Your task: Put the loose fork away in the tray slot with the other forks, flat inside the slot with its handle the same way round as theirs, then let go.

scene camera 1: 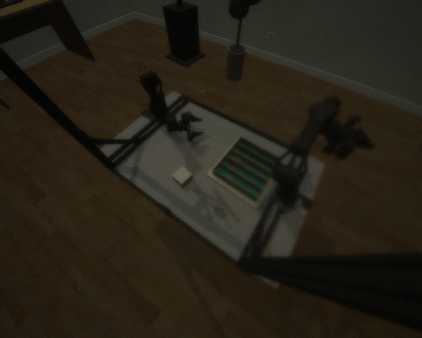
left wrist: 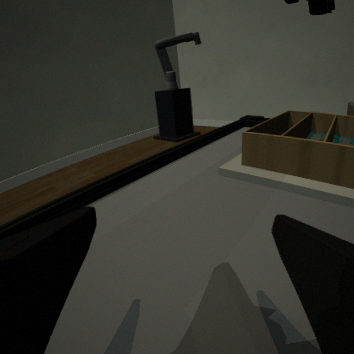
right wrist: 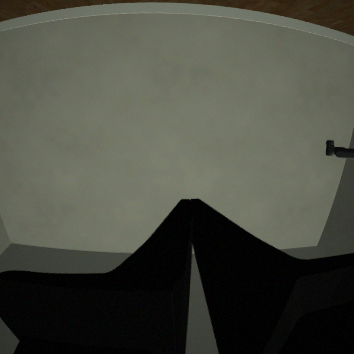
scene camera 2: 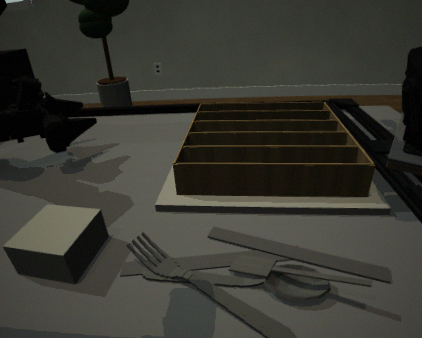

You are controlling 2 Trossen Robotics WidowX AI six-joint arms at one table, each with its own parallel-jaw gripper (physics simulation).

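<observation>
The loose fork (scene camera 2: 175, 270) lies in scene camera 2 on top of other loose cutlery, tines to the upper left, handle to the lower right. The wooden tray (scene camera 1: 227, 155) (scene camera 2: 275, 180) (left wrist: 295, 155) has several parallel slots, with teal showing inside in scene camera 1. Grey pieces show faintly in some slots; which slot holds forks cannot be told. My left gripper (scene camera 1: 201, 126) (scene camera 2: 89, 112) (left wrist: 186, 220) is open and empty above the table, to the left of the tray in both scene cameras. My right gripper (scene camera 1: 372, 146) (right wrist: 189, 207) is shut and empty, raised beyond the tray at the right.
A flat bar (scene camera 2: 300, 254), a spoon (scene camera 2: 300, 286) and other flat pieces lie under or beside the fork. A pale square block (scene camera 1: 182, 175) (scene camera 2: 57, 230) stands left of them. The tray stands on a pale board (scene camera 2: 275, 204). Dark rails edge the table.
</observation>
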